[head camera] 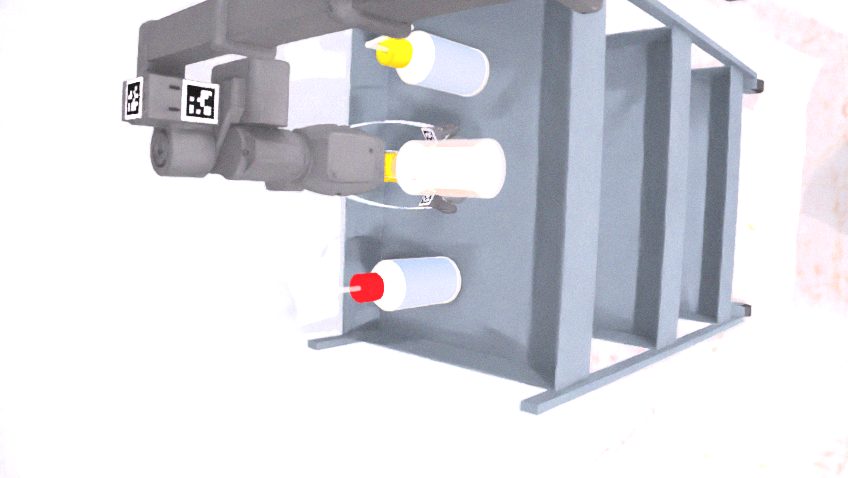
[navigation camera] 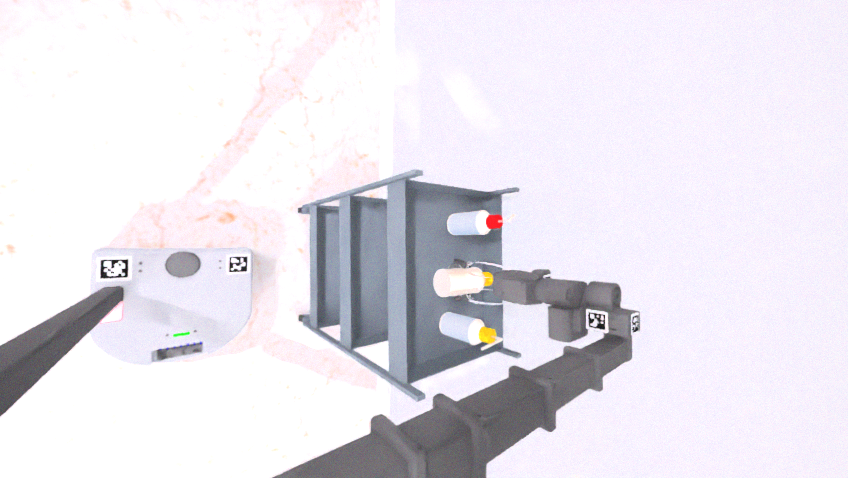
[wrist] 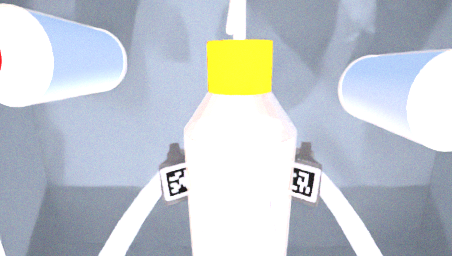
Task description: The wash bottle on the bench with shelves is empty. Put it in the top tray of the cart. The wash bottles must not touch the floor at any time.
Path:
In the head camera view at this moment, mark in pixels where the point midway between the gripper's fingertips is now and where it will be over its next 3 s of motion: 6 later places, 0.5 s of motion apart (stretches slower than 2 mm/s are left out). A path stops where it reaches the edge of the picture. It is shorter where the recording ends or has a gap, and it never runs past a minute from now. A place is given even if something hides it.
My gripper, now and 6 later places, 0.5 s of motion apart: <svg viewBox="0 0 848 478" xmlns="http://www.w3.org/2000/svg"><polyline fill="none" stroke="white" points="461,170 477,171 491,173 491,173 472,172 442,169 407,165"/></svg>

